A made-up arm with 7 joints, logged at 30 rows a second.
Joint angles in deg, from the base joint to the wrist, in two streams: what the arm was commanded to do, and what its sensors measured. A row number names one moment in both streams.
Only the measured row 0 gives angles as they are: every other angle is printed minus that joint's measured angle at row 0.
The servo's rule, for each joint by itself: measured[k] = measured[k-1] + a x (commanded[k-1-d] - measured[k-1]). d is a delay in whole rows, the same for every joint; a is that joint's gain. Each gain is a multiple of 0.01, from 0.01 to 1. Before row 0 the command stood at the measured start. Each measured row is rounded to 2 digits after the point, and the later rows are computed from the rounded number. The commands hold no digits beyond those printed.
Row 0, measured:
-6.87 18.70 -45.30 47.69 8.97 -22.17 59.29
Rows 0 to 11, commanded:
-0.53 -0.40 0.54 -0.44 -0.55 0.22 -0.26
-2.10 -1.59 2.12 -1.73 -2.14 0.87 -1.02
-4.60 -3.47 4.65 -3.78 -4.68 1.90 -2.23
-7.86 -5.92 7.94 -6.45 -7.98 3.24 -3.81
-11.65 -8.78 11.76 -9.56 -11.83 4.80 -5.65
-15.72 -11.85 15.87 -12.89 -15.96 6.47 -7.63
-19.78 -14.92 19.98 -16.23 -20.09 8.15 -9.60
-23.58 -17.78 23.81 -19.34 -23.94 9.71 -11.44
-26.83 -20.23 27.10 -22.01 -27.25 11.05 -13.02
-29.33 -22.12 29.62 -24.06 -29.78 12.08 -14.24
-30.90 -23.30 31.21 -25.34 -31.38 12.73 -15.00
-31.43 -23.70 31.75 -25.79 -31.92 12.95 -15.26
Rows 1 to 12, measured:
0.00 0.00 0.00 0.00 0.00 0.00 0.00
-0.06 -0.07 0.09 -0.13 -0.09 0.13 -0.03
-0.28 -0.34 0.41 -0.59 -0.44 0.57 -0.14
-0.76 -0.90 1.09 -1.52 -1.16 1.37 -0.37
-1.54 -1.80 2.19 -2.95 -2.32 2.49 -0.75
-2.65 -3.06 3.72 -4.87 -3.94 3.88 -1.29
-4.09 -4.64 5.66 -7.20 -5.98 5.43 -1.99
-5.82 -6.49 7.95 -9.82 -8.38 7.06 -2.83
-7.77 -8.52 10.49 -12.58 -11.03 8.65 -3.78
-9.87 -10.63 13.15 -15.31 -13.79 10.09 -4.80
-12.01 -12.70 15.79 -17.85 -16.51 11.28 -5.84
-14.09 -14.61 18.26 -20.02 -19.04 12.15 -6.85
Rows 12 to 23, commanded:
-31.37 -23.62 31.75 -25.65 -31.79 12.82 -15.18
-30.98 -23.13 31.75 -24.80 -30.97 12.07 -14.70
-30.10 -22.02 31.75 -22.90 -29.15 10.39 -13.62
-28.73 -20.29 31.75 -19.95 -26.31 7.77 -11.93
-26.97 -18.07 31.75 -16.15 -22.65 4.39 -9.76
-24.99 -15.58 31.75 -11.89 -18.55 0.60 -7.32
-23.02 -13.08 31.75 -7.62 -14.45 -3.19 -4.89
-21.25 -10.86 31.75 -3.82 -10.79 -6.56 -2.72
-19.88 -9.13 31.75 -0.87 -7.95 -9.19 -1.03
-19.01 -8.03 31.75 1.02 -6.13 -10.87 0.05
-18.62 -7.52 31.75 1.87 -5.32 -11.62 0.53
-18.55 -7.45 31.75 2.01 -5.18 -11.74 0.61
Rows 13 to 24, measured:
-16.00 -16.25 20.42 -21.69 -21.23 12.63 -7.78
-17.69 -17.58 22.23 -22.84 -23.03 12.74 -8.59
-19.15 -18.58 23.75 -23.41 -24.38 12.34 -9.26
-20.35 -19.20 25.03 -23.26 -25.19 11.17 -9.74
-21.27 -19.40 26.11 -22.30 -25.38 9.13 -9.98
-21.90 -19.16 27.01 -20.52 -24.92 6.29 -9.96
-22.24 -18.52 27.77 -18.02 -23.84 2.88 -9.67
-22.33 -17.54 28.41 -15.00 -22.24 -0.76 -9.14
-22.21 -16.34 28.94 -11.76 -20.29 -4.24 -8.43
-21.95 -15.04 29.39 -8.60 -18.19 -7.21 -7.62
-21.63 -13.78 29.77 -5.81 -16.14 -9.41 -6.78
-21.30 -12.65 30.09 -3.58 -14.30 -10.74 -5.98

